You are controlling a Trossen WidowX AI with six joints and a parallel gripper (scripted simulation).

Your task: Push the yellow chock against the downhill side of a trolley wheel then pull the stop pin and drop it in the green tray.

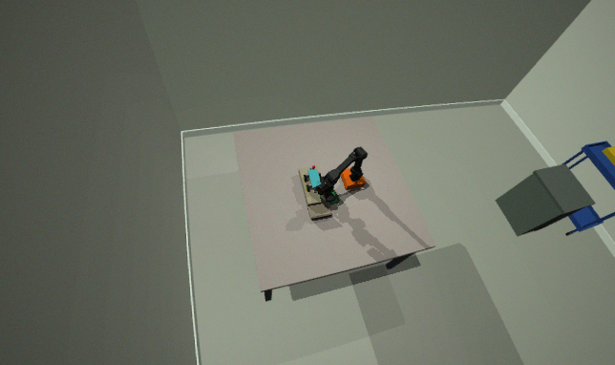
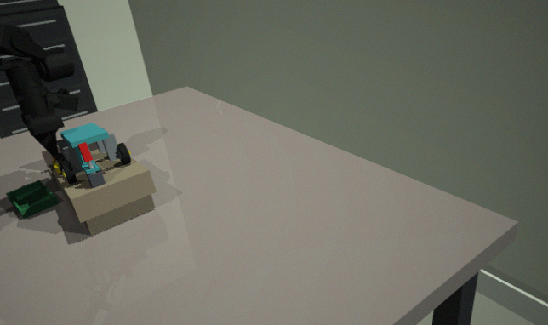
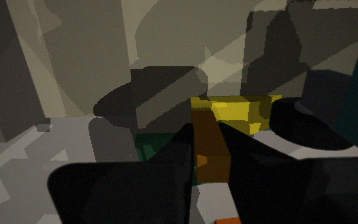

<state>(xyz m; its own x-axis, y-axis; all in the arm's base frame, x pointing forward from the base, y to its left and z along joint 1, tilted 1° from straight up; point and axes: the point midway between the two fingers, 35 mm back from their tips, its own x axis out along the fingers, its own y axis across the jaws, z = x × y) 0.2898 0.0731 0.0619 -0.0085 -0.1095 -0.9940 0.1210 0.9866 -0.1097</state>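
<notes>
Now: the yellow chock 20 mm to the right of my gripper tip and 10 mm below it. The rest, counted from my gripper tip: teal trolley (40 mm ahead, 110 mm to the right, 20 mm above); then red-headed stop pin (10 mm ahead, 210 mm to the right, 40 mm above).
</notes>
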